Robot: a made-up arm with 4 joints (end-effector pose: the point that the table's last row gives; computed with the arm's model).
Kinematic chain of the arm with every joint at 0, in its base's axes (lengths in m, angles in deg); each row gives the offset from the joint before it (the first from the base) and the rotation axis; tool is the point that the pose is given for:
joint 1: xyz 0 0 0.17 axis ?
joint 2: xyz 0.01 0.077 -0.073 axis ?
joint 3: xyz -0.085 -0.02 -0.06 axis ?
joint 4: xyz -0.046 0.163 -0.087 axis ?
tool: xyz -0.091 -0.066 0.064
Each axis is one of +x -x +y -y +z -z.
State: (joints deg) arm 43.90 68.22 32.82 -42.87
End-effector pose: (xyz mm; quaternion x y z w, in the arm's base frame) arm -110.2 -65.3 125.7 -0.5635 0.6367 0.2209 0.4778
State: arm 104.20 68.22 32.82 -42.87
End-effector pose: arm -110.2 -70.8 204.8 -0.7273 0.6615 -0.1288 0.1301
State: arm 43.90 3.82 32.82 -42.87
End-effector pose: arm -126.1 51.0 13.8 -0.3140 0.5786 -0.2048 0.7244
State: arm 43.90 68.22 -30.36 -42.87
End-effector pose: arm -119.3 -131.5 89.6 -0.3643 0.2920 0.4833 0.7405
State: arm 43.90 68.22 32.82 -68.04
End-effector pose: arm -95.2 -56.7 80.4 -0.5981 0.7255 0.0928 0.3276
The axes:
joint 1: -x
joint 2: +z
joint 3: +y
joint 4: -y

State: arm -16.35 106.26 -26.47 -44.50
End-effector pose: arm -20.8 -48.7 7.4 -0.0398 -0.0193 0.7955 0.6044
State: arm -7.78 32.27 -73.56 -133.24
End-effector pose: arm -35.6 150.3 98.8 -0.0814 0.4605 0.2729 0.8407
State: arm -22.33 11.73 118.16 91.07
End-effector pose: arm -193.5 87.0 256.6 0.1638 0.2093 0.1426 0.9534
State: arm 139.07 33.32 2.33 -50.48
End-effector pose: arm -148.0 -119.3 208.0 -0.8485 0.3895 -0.3094 0.1806
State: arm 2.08 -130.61 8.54 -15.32
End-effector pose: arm 199.1 174.9 46.7 0.1804 0.0702 -0.8903 0.4121
